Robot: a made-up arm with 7 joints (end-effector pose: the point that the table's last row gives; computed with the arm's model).
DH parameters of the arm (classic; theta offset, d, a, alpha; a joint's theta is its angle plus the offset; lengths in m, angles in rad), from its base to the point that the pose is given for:
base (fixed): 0 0 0 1.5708
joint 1: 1.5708 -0.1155 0 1.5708
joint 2: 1.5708 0 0 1.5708
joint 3: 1.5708 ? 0 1.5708
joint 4: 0 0 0 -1.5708
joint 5: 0 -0.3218 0 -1.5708
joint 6: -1.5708 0 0 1.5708
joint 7: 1.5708 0 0 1.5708
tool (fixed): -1.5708 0 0 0
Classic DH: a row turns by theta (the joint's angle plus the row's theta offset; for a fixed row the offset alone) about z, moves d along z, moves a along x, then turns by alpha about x.
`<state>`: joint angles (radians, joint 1 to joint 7).
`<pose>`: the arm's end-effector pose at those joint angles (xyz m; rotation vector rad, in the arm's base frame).
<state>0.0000 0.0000 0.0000 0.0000 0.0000 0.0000 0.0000</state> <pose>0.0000 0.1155 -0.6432 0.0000 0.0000 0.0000</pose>
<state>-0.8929 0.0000 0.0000 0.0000 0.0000 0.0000 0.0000</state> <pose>-0.5010 0.1155 -0.4034 0.0000 0.8929 0.0000</pose>
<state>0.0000 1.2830 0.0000 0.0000 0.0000 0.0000 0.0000</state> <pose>0.0000 0.7322 -0.1826 1.2830 0.0000 0.0000</pose>
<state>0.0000 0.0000 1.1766 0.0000 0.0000 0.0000 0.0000</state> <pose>0.0000 0.1155 -0.6432 0.0000 0.0000 1.1766</pose>
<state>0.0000 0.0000 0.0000 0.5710 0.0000 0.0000 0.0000</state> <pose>0.1739 0.1155 -0.5921 0.0000 -0.5710 0.0000</pose>
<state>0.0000 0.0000 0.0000 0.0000 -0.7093 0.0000 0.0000</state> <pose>0.0000 0.1155 -0.6432 0.0000 0.0000 -0.7093</pose>
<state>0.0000 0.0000 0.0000 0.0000 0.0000 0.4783 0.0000</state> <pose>0.0000 0.1155 -0.6432 0.0000 0.4783 0.0000</pose>
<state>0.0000 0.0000 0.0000 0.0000 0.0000 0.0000 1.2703</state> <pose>0.0000 0.1155 -0.6432 -1.2703 0.0000 0.0000</pose>
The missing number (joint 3, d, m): -0.3214
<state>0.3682 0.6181 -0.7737 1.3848 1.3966 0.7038 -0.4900</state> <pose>0.3689 0.1561 -0.3277 -0.2155 -0.4246 0.0113</pose>
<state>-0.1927 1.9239 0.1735 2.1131 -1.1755 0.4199 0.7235</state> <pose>0.2853 0.2448 0.0445 2.1327 -0.0382 -1.9095</pose>
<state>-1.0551 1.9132 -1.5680 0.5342 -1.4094 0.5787 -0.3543</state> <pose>0.0407 0.7341 0.0226 0.5139 -0.8598 2.1157</pose>
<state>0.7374 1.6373 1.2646 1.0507 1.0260 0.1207 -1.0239</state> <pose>-0.1378 0.5781 0.2769 -0.3772 1.9112 -1.9984</pose>
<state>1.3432 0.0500 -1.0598 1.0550 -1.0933 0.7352 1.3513</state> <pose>0.5099 -0.1044 0.0224 0.8609 -0.5096 -1.5182</pose>
